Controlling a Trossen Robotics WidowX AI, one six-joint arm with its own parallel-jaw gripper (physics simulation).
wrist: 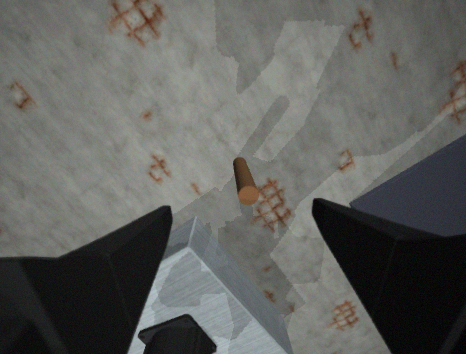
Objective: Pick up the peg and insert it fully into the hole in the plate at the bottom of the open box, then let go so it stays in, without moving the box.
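Places are measured from the arm's base along level axes (x ahead, y left, z up), in metres.
Where they show: gripper, between the fingertips: [242,209]; arm's base, origin of its link: [178,340].
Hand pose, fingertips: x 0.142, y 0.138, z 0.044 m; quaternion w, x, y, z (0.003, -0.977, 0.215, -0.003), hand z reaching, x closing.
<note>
Things, the pixels of their top centre, and the offset from my fingertips. "pt": a spot on its surface instead. Level surfaces: height alone.
- peg, centre of its top: [248,195] dx +0.005, dy -0.003, dz -0.018 m
- box, a spot on its surface: [420,187] pt dx +0.154, dy -0.097, dz -0.066 m
- mottled grey table, height of its surface: dz -0.098 m
The peg [244,179], a brown-orange cylinder, stands upright on the table, its lighter round top end toward the camera. It is a little above the middle line between the fingertips in the wrist view. My gripper [242,209] is open, its two black fingers wide apart on either side, with nothing between them. The peg's top shows in line with the gap between the fingertips, apart from both fingers. Part of the box [420,187] shows as a dark blue-grey wall at the right edge, partly behind the right finger. The plate and its hole do not show.
A brushed metal block or base [200,280] lies at the lower left, partly behind the left finger, with a black part [177,335] on it. The mottled grey table [75,165] has rust-coloured marks and several shadows.
</note>
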